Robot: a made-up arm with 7 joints. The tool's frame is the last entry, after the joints. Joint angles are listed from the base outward. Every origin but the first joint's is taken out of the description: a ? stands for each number. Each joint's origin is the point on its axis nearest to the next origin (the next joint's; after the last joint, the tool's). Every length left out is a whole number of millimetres.
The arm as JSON. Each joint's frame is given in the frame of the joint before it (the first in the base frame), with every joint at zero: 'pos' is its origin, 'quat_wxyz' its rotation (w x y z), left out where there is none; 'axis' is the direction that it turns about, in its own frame. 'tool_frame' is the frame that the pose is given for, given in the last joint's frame.
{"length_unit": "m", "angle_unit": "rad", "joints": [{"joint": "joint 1", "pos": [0.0, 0.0, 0.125], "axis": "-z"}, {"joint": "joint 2", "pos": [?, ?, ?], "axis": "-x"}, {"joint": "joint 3", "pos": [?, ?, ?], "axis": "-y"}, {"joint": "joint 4", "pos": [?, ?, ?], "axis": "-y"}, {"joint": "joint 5", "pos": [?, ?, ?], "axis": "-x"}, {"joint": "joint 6", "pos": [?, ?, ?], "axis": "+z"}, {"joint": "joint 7", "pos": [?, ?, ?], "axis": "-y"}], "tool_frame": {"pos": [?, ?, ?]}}
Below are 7 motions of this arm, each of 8 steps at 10 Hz.
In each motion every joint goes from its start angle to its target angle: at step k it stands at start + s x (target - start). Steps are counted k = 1, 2, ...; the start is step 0. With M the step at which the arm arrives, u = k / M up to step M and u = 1 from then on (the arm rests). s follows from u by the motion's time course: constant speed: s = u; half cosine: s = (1 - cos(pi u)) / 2; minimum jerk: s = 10 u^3 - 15 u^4 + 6 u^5.
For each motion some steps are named. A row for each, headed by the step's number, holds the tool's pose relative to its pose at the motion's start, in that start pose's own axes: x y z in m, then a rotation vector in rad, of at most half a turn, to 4 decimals.
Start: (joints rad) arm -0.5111 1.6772 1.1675 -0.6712 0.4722 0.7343 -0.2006
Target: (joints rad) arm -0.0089 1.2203 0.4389 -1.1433 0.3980 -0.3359 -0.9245
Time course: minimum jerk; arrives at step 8
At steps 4, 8:
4: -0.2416 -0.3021 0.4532 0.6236 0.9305 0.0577
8: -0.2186 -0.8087 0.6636 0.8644 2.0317 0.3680

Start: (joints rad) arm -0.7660 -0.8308 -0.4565 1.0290 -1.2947 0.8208 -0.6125
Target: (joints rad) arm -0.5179 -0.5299 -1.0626 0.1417 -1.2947 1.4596 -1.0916
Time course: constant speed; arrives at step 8
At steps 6, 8:
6: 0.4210 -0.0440 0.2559 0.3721 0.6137 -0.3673
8: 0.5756 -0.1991 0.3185 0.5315 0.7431 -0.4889

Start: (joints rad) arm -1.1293 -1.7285 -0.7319 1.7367 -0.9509 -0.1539 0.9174
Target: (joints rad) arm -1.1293 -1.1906 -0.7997 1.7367 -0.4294 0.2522 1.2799
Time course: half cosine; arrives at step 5
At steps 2, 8:
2: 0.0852 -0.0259 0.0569 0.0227 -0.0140 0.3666
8: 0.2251 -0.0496 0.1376 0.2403 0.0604 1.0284

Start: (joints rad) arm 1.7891 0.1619 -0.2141 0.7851 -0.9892 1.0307 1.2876
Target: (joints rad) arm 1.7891 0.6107 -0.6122 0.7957 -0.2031 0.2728 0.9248
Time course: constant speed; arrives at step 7
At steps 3, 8:
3: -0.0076 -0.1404 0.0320 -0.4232 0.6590 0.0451
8: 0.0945 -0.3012 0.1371 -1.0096 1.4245 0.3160

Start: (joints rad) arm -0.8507 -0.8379 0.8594 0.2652 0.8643 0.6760 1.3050
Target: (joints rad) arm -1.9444 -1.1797 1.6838 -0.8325 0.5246 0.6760 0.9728
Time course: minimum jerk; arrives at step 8
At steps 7, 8:
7: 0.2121 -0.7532 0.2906 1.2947 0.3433 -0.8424
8: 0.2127 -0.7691 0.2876 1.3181 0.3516 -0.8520

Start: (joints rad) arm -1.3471 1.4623 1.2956 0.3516 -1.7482 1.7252 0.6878
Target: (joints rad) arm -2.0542 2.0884 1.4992 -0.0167 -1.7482 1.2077 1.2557
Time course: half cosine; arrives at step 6
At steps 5, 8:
5: 0.0410 0.0681 0.8614 0.3093 -0.3372 -0.5460
8: 0.0365 0.0502 0.9125 0.3161 -0.3307 -0.5803

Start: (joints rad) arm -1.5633 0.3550 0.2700 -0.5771 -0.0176 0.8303 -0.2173
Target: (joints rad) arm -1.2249 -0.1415 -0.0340 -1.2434 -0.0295 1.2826 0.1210
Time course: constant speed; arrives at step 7
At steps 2, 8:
2: 0.0004 0.0873 0.2289 0.3226 -0.0401 0.1557
8: -0.0638 -0.0915 0.7710 1.1546 -0.3524 0.5520

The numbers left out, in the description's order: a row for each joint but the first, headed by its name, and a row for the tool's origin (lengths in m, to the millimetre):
joint 2: -0.11 -0.031 0.0
joint 3: 0.0 -0.002 -0.349
joint 4: -0.054 0.0 0.219
joint 5: -0.693 0.0 0.032
joint 6: 0.0 -0.021 -0.138
joint 7: 0.21 -0.018 0.0
tool: 0.079 0.0 -0.052

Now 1 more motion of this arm.
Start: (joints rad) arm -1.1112 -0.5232 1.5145 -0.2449 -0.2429 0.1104 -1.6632
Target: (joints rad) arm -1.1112 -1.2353 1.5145 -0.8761 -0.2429 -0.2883 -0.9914
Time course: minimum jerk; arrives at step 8
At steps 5, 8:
5: -0.1559 0.4373 0.1331 0.8533 -0.1158 0.1280
8: -0.2413 0.5500 0.2266 1.1521 -0.0998 0.1104

